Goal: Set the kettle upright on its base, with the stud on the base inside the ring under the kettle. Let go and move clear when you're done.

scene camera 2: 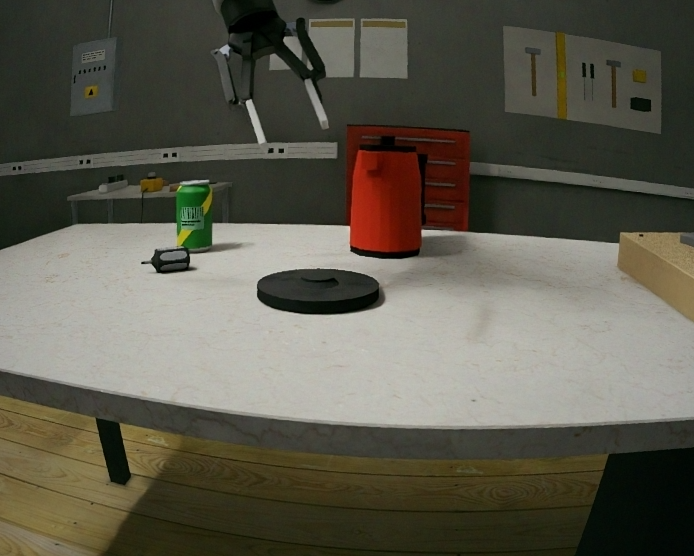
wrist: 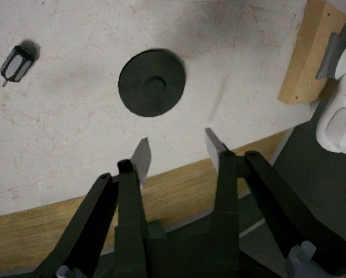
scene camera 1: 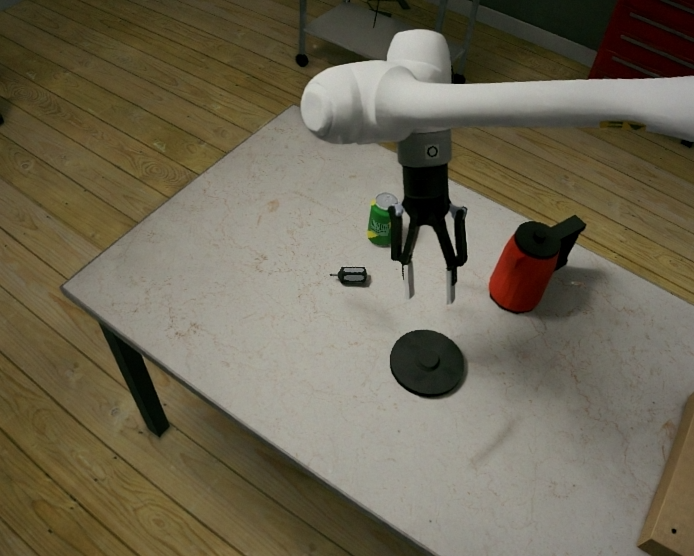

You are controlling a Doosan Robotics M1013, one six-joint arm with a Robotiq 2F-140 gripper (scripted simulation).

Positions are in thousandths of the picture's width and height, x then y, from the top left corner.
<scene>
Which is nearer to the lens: the black round base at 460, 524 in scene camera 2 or the black tool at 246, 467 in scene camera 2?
The black round base.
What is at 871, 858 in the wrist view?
My gripper.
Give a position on a black round base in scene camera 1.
616, 654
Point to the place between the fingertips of my gripper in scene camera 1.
620, 539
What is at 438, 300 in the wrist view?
A black round base.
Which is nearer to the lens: the red kettle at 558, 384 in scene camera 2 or the black round base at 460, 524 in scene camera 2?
The black round base.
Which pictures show my gripper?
Scene camera 2, the wrist view and scene camera 1: all of them.
</scene>
